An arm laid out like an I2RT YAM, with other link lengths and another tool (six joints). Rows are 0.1 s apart.
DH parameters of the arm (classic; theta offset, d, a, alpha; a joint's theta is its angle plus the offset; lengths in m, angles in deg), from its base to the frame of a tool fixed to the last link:
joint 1: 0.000 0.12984 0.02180 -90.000
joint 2: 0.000 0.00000 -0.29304 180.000
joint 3: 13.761 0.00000 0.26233 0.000
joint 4: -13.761 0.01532 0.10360 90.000
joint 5: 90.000 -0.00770 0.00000 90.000
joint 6: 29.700 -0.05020 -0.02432 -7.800
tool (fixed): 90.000 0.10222 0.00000 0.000
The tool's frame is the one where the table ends.
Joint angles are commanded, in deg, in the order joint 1, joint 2, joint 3, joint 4, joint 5, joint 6. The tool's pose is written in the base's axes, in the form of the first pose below.
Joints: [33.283 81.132 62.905 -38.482 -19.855 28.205]
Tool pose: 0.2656 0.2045 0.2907 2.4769 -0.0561 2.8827
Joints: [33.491 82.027 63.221 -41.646 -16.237 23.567]
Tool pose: 0.2627 0.2021 0.2798 2.5702 -0.0143 2.9159
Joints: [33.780 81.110 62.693 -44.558 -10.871 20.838]
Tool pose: 0.2560 0.1953 0.2735 2.6659 0.0389 2.9185
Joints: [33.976 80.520 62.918 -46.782 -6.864 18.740]
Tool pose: 0.2522 0.1906 0.2722 2.7341 0.0829 2.9275
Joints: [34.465 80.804 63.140 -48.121 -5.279 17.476]
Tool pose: 0.2496 0.1907 0.2692 2.7740 0.0921 2.9478
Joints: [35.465 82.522 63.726 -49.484 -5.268 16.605]
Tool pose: 0.2479 0.1963 0.2620 2.8082 0.0667 2.9818
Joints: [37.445 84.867 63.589 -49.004 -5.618 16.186]
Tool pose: 0.2452 0.2085 0.2497 2.8299 0.0400 3.0265
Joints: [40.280 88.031 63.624 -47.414 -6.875 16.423]
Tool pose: 0.2416 0.2277 0.2356 2.8330 0.0050 3.0793
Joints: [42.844 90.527 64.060 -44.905 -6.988 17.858]
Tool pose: 0.2405 0.2467 0.2272 2.8227 0.0016 3.1010
